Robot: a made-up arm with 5 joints. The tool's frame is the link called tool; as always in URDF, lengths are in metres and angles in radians. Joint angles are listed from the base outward. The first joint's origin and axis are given. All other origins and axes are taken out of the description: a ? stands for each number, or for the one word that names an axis. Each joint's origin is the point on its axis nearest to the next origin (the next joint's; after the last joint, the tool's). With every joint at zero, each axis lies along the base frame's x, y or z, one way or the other. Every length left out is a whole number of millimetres.
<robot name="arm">
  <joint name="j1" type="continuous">
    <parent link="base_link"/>
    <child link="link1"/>
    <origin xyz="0 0 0.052"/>
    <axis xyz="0 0 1"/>
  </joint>
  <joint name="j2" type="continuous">
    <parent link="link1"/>
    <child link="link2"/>
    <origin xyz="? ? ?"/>
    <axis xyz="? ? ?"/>
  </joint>
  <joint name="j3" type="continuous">
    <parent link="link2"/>
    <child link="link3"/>
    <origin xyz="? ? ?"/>
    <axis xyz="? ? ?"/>
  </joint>
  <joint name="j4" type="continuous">
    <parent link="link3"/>
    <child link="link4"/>
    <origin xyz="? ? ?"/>
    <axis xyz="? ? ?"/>
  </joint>
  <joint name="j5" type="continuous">
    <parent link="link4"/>
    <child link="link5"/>
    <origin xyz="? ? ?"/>
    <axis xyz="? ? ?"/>
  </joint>
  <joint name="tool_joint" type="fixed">
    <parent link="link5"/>
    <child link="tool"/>
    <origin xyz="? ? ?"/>
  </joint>
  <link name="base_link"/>
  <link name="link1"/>
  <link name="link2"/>
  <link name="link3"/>
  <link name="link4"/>
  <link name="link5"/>
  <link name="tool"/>
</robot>
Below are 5 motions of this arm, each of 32 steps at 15 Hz.
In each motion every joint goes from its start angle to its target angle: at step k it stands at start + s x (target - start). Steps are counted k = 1, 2, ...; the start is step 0. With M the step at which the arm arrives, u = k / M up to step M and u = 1 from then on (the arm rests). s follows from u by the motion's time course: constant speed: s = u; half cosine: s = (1 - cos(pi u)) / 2; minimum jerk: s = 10 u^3 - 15 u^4 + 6 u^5.
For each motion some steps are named. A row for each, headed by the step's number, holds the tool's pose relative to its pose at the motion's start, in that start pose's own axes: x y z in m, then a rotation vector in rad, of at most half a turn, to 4 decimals.
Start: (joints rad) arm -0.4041 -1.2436 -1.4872 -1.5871 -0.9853
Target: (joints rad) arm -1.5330 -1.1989 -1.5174 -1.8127 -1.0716
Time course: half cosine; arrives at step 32
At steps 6, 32:
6: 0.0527 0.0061 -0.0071 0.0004 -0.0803 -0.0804
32: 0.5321 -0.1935 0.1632 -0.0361 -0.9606 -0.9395

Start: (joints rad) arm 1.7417 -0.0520 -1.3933 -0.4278 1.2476
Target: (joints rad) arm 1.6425 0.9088 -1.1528 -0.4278 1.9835
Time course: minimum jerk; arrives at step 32
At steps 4, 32:
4: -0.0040 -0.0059 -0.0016 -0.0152 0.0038 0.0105
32: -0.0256 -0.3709 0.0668 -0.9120 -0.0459 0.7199

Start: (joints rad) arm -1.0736 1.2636 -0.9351 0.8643 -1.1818
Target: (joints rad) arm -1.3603 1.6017 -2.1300 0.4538 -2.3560
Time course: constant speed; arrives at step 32
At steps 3, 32:
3: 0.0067 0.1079 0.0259 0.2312 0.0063 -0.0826
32: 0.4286 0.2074 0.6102 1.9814 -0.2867 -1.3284

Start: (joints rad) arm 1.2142 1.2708 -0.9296 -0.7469 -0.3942
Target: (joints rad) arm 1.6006 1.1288 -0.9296 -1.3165 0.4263
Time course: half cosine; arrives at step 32
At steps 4, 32:
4: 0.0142 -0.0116 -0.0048 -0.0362 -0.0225 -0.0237
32: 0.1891 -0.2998 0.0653 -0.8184 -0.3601 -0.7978

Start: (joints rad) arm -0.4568 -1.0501 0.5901 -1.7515 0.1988
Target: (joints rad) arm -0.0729 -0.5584 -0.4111 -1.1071 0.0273
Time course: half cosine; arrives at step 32
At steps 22, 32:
22: -0.0427 -0.4886 0.2084 -1.0205 0.2762 0.6293
32: -0.0119 -0.5620 0.3624 -1.2958 0.4484 0.8172

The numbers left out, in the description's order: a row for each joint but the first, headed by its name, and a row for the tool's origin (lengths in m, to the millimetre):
j2: xyz 0.028 -0.014 0, axis 0 1 0
j3: xyz -0.091 0 -0.112, axis 0 -1 0
j4: xyz -0.024 0 -0.025, axis 0 0 1
j5: xyz -0.124 0.083 0, axis -1 0 0
tool: xyz 0 0.069 -0.375

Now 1 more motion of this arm.
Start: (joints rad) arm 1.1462 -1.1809 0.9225 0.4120 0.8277
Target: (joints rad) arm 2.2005 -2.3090 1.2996 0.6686 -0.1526
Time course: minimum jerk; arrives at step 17
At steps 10, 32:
10: 0.5327 0.2031 0.1156 0.4547 -0.6640 -0.9052
32: 0.7336 0.0449 0.1561 0.3636 -0.9272 -1.2679

